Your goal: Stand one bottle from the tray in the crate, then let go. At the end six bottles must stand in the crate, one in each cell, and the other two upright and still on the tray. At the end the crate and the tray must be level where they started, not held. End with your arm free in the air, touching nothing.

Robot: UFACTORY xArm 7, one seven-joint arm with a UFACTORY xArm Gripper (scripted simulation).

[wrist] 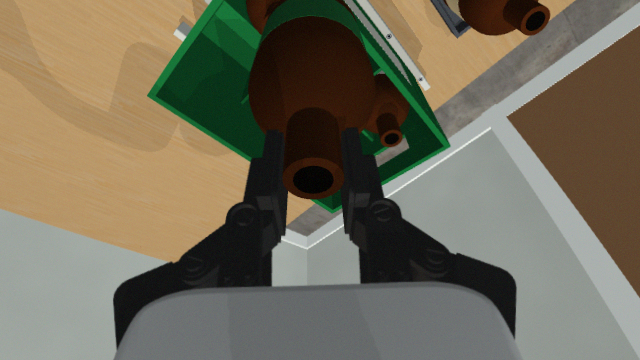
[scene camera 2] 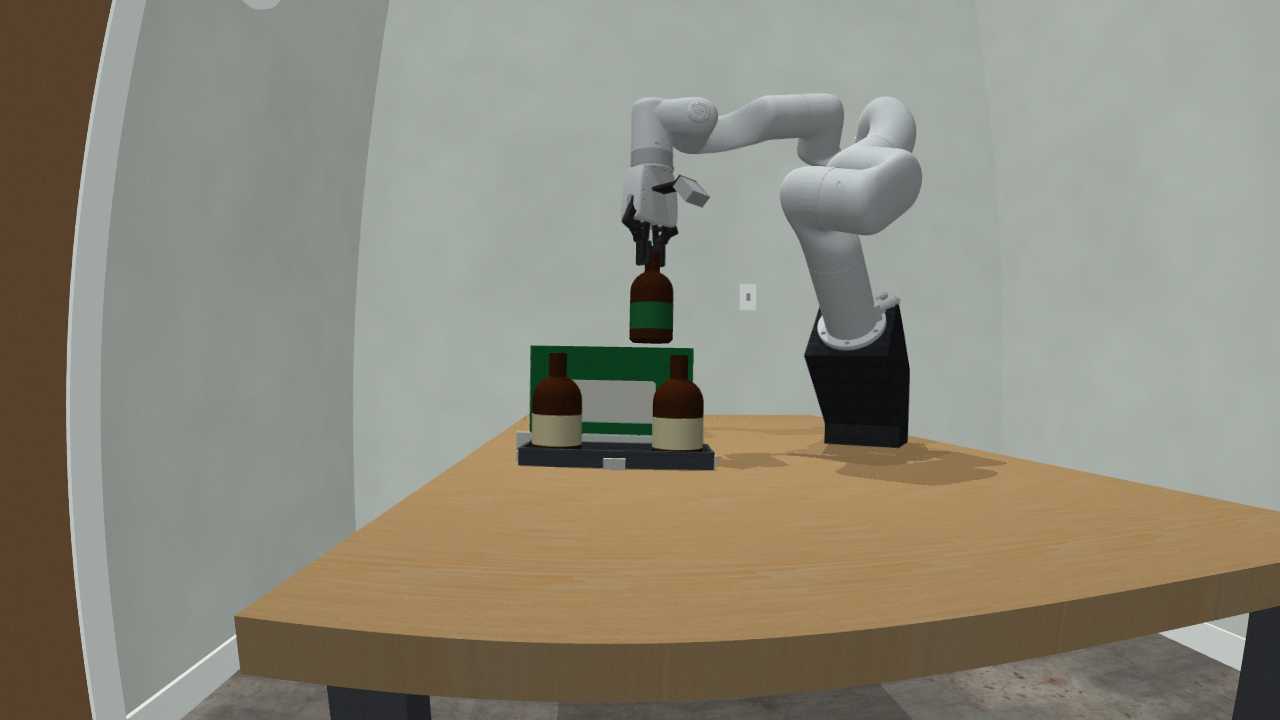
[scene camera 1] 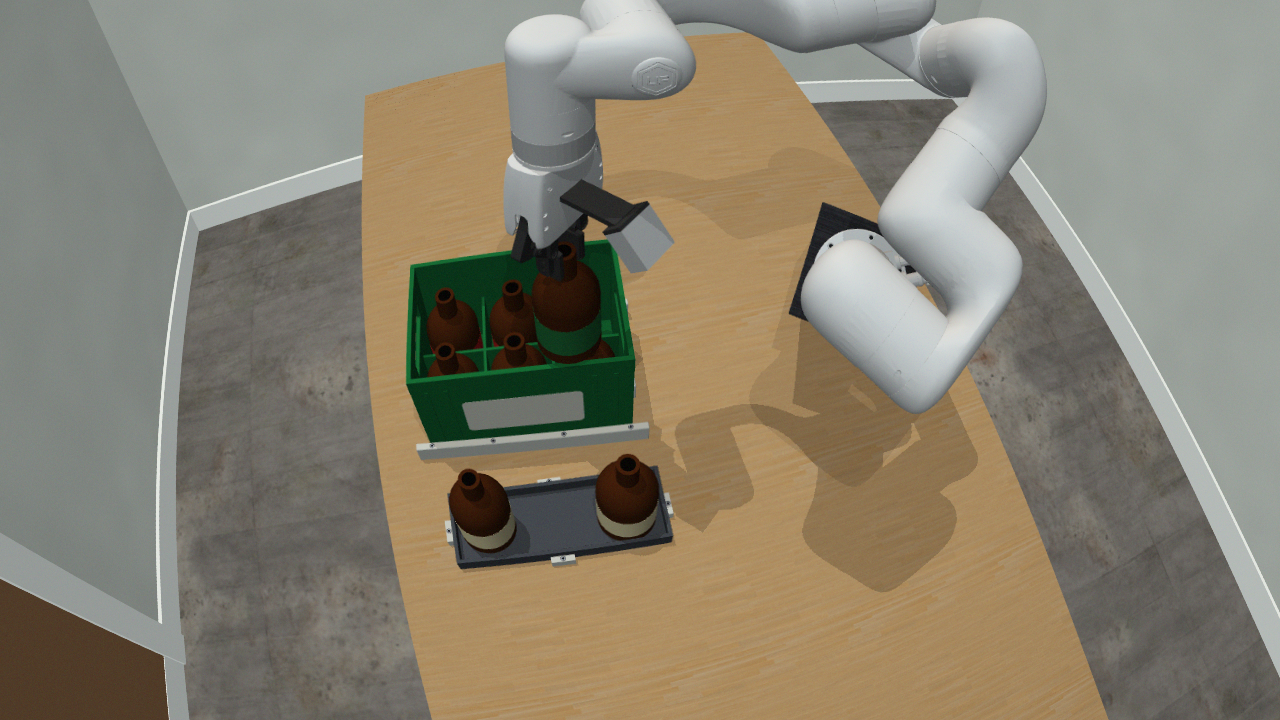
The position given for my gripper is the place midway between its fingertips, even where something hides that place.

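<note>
Scene camera 1 gives me my gripper (scene camera 1: 560, 263), a green-label bottle (scene camera 1: 567, 314), a grey rail (scene camera 1: 618, 433) and a dark tray (scene camera 1: 560, 514). On scene camera 2 I can see the tray (scene camera 2: 640, 455) again, plus the bottle (scene camera 2: 651, 295) and my gripper (scene camera 2: 650, 266). And the wrist view has a green crate (wrist: 213, 75) in it, along with the bottle (wrist: 311, 78) and my gripper (wrist: 313, 151).
</note>
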